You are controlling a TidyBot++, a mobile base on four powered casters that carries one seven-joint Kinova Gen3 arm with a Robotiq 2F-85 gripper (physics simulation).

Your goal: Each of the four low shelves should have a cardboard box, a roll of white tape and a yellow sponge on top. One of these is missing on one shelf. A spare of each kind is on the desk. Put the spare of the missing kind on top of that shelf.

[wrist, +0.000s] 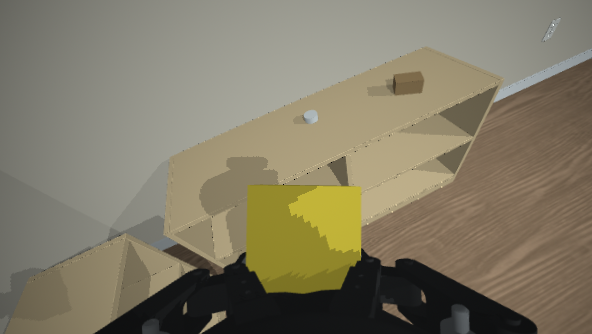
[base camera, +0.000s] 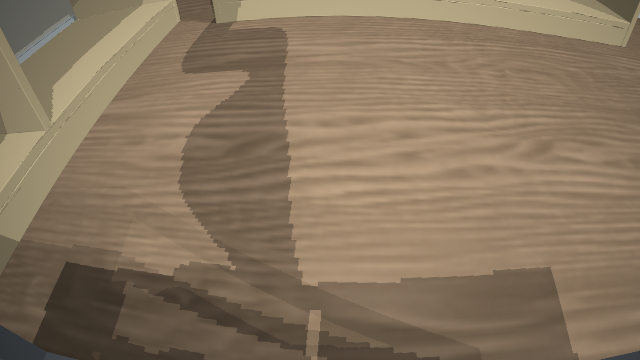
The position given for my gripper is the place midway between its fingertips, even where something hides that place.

I see my gripper (wrist: 301, 255) and a yellow sponge (wrist: 300, 238).
